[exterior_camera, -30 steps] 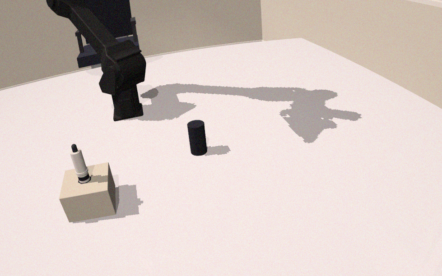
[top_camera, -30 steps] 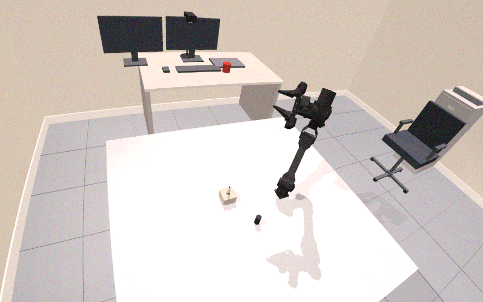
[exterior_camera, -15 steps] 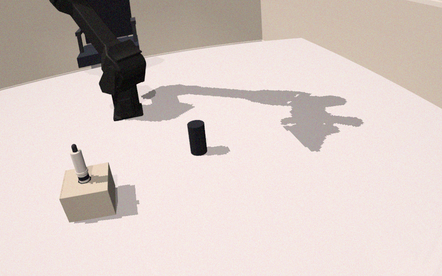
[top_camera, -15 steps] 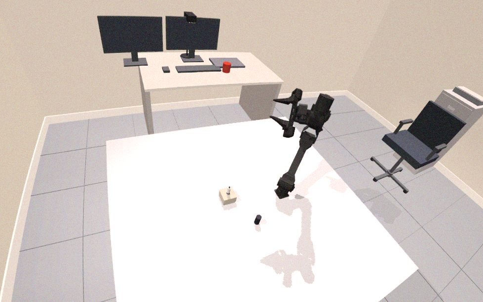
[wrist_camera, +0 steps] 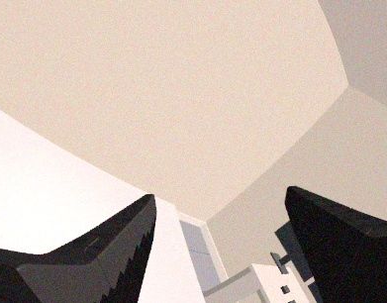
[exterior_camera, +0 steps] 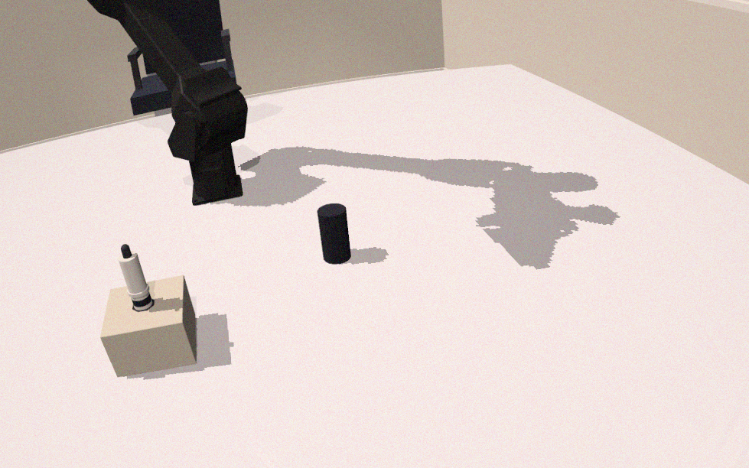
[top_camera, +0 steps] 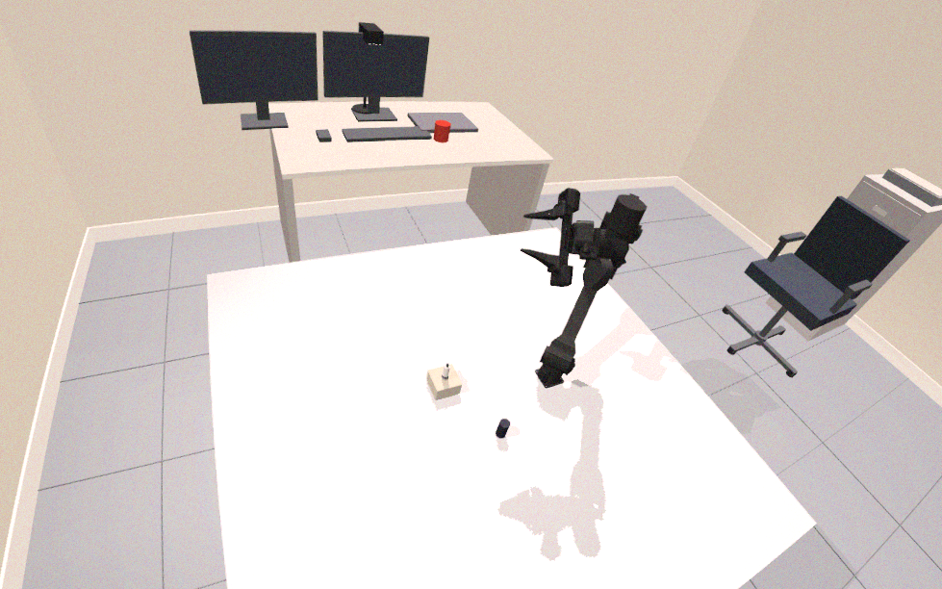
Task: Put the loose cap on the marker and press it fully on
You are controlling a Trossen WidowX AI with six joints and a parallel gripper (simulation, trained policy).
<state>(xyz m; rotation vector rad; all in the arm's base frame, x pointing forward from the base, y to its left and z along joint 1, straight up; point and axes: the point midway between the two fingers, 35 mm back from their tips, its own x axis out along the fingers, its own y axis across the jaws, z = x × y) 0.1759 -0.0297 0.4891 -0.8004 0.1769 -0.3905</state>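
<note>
Right now the black cap is 10 mm ahead of my gripper tip, 160 mm to the left of it and 460 mm below it. From my gripper tip the other things lie so: beige holder block (90 mm ahead, 20 mm to the right, 470 mm below).
</note>
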